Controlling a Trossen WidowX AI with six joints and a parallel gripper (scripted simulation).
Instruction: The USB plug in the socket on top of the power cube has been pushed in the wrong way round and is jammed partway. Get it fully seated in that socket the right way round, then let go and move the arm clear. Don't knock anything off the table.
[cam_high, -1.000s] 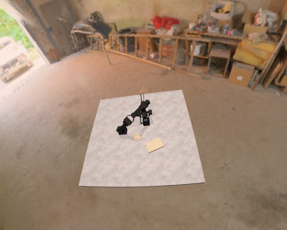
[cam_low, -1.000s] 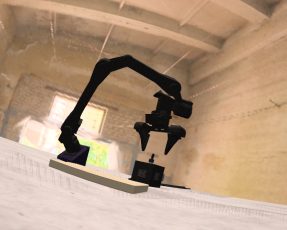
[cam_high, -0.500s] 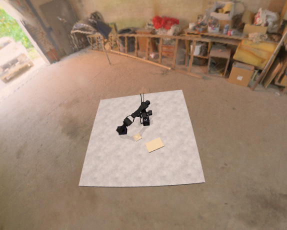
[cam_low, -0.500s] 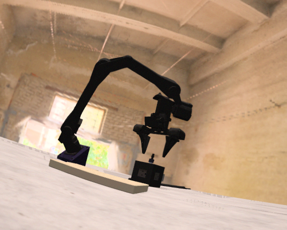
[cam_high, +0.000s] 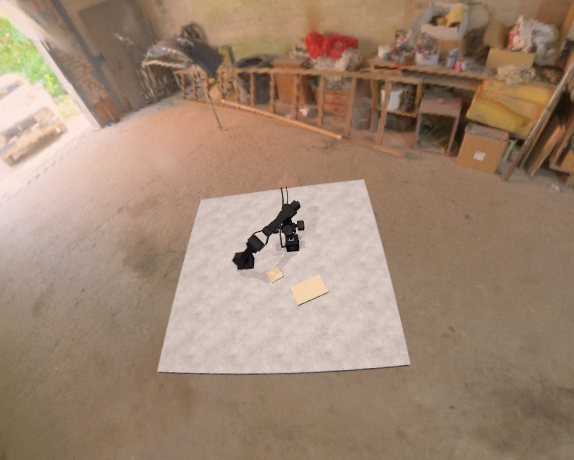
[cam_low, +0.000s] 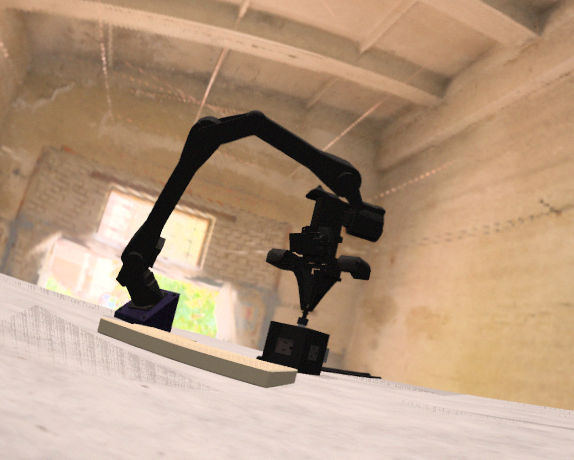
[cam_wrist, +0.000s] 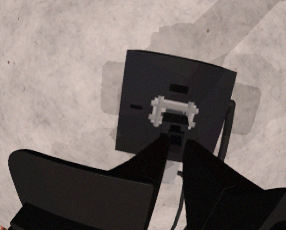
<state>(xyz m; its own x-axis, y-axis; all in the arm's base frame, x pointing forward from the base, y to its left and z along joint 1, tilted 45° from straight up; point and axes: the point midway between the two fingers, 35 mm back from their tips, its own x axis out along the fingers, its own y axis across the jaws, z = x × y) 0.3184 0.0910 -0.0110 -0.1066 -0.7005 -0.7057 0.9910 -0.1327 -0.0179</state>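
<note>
Now: the usb plug 2 cm below my gripper tip. Round my gripper tip: tan board: 33 cm to the right, 10 cm below, 5 cm ahead; then small tan tile: 19 cm to the right, 13 cm behind, 10 cm below.
</note>
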